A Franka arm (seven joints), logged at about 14 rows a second.
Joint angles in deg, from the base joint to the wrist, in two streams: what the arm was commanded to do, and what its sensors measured. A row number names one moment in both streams.
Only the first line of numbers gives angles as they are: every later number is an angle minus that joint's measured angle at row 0.
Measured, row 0:
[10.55, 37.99, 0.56, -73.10, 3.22, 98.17, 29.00]
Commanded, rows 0 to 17:
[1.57, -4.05, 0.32, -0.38, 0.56, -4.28, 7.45]
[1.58, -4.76, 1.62, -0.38, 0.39, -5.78, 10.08]
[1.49, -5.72, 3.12, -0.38, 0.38, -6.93, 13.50]
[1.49, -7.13, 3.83, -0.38, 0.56, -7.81, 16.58]
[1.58, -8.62, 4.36, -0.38, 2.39, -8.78, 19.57]
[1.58, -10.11, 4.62, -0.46, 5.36, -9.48, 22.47]
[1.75, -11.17, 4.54, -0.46, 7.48, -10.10, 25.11]
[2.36, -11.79, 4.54, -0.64, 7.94, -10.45, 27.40]
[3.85, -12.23, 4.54, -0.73, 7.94, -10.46, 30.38]
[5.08, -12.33, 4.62, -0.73, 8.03, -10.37, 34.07]
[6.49, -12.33, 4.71, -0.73, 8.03, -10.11, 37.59]
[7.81, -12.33, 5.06, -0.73, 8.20, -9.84, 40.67]
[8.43, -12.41, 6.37, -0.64, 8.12, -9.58, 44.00]
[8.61, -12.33, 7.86, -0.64, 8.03, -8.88, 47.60]
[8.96, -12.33, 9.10, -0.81, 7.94, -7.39, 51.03]
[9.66, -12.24, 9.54, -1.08, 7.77, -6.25, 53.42]
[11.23, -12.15, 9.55, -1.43, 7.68, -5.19, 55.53]
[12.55, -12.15, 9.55, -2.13, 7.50, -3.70, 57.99]
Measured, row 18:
[11.01, -11.54, 9.22, -0.43, 7.29, -6.01, 53.56]
